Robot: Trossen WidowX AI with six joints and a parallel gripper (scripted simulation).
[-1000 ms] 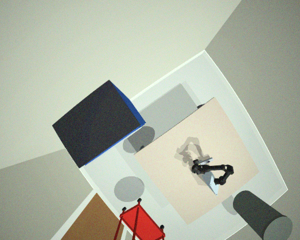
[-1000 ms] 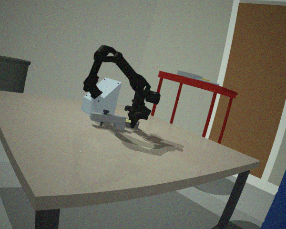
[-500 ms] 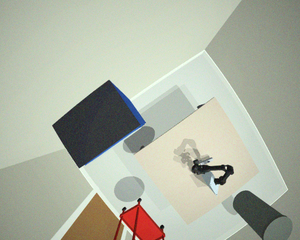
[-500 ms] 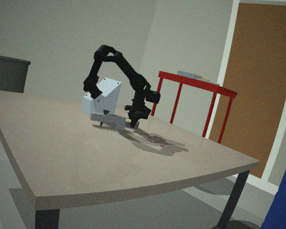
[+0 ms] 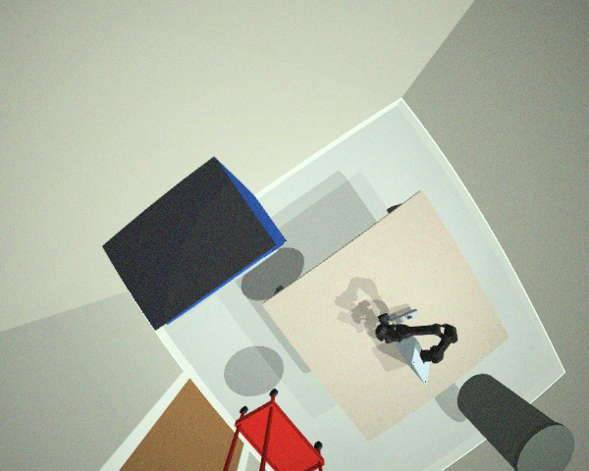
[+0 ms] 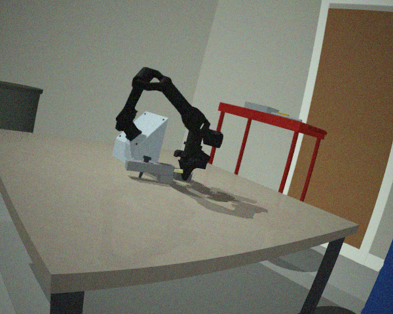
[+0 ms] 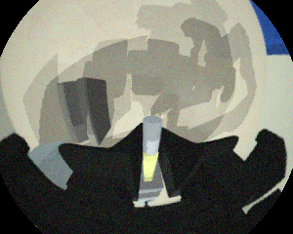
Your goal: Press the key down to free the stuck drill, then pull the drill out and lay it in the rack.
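Now: the drill 4 cm to the right of my gripper tip, 3 cm above it and 1 cm behind it. Round my gripper tip: light grey block: 14 cm to the right, 3 cm behind, 2 cm above; dark key: 17 cm to the right, 4 cm above, 3 cm behind; grey slotted rack: 7 cm behind, 3 cm to the left.
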